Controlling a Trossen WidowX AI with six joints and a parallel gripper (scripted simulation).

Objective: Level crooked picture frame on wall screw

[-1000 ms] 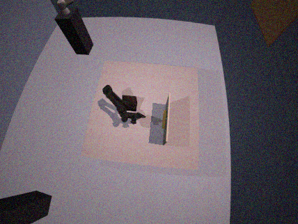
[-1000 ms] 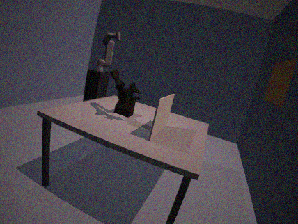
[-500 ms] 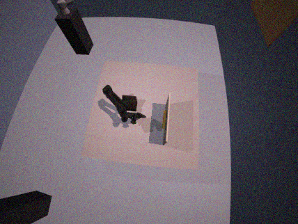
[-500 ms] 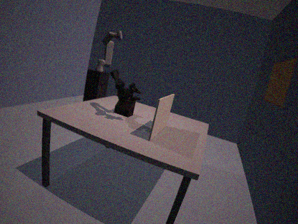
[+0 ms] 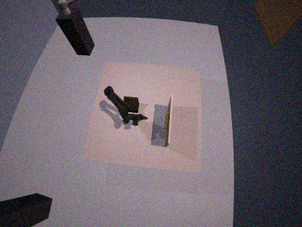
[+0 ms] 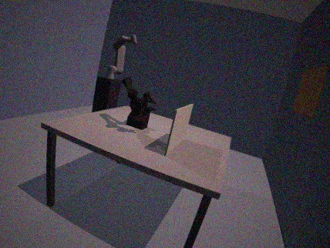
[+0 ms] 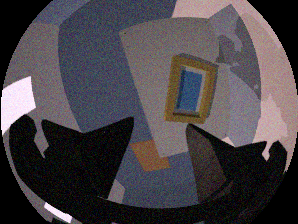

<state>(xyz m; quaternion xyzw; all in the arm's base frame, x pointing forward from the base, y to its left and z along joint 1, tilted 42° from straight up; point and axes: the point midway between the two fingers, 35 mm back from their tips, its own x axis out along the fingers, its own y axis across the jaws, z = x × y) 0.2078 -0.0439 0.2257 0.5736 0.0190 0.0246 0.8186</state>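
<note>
The picture frame is 190 mm ahead of my gripper tip, 30 mm to the left of it and 90 mm below it. Round my gripper tip: upright wall panel: 200 mm ahead, 30 mm to the left, 100 mm below.
</note>
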